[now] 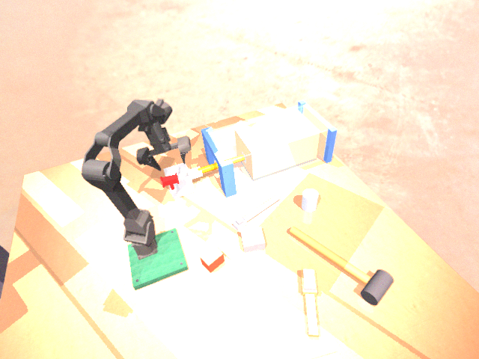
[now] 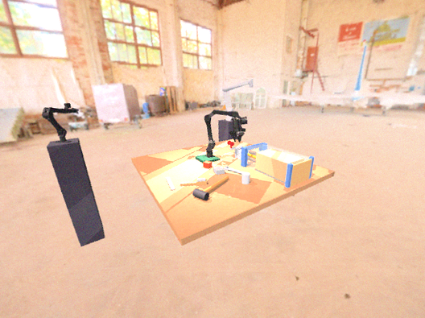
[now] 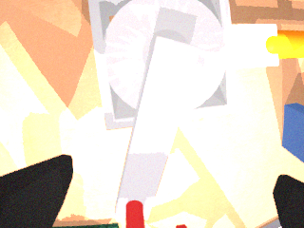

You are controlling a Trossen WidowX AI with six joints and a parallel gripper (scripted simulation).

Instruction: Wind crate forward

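My gripper tip is now 10 mm past the white crank handle, 20 mm to the left of it and 50 mm above it. From my gripper tip the other things lie so: blue steel frame (170 mm ahead, 40 mm to the left, 50 mm below); hand winch (40 mm to the left, 130 mm below); red grip (30 mm behind, 50 mm to the right, 20 mm below).
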